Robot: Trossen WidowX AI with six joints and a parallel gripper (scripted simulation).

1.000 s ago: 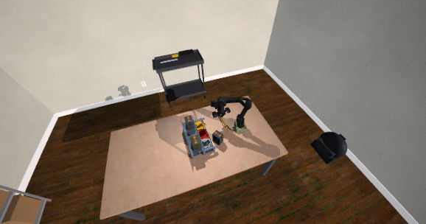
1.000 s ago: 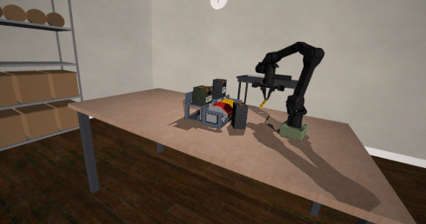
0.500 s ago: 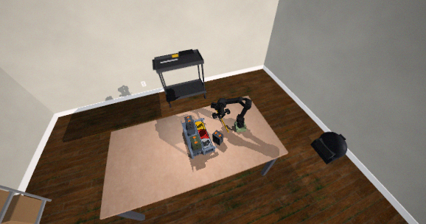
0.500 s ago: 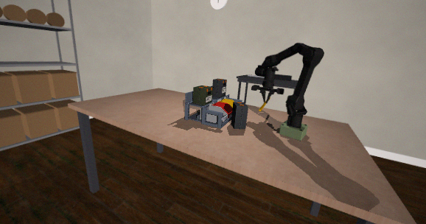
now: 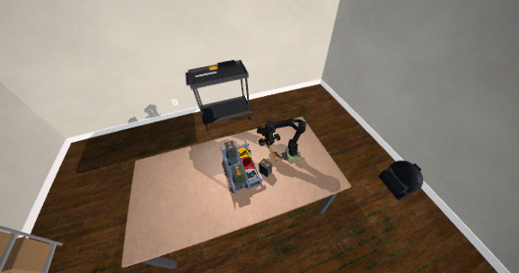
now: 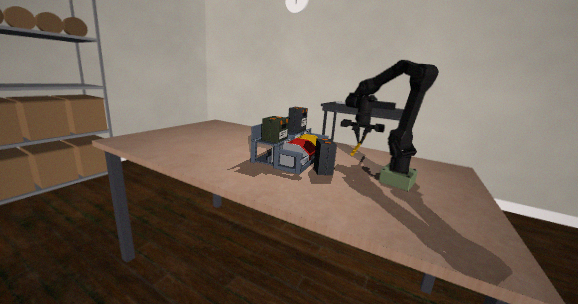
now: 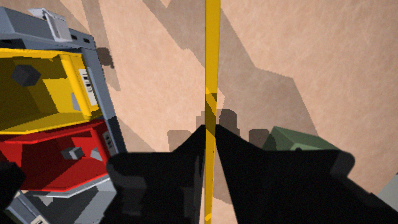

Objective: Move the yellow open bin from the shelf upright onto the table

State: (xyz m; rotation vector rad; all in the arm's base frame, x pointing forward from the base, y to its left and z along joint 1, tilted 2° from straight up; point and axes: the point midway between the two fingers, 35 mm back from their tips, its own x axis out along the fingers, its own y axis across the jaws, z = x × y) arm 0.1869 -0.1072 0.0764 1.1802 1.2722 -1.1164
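Now: the yellow open bin 26 cm ahead of my hand, 9 cm below it and 1 cm to the right of it. Also, from my hand: yellow bar 3 cm below; then red bin 25 cm ahead, 10 cm to the left, 9 cm below; then black box 18 cm to the left, 9 cm ahead, 7 cm below.
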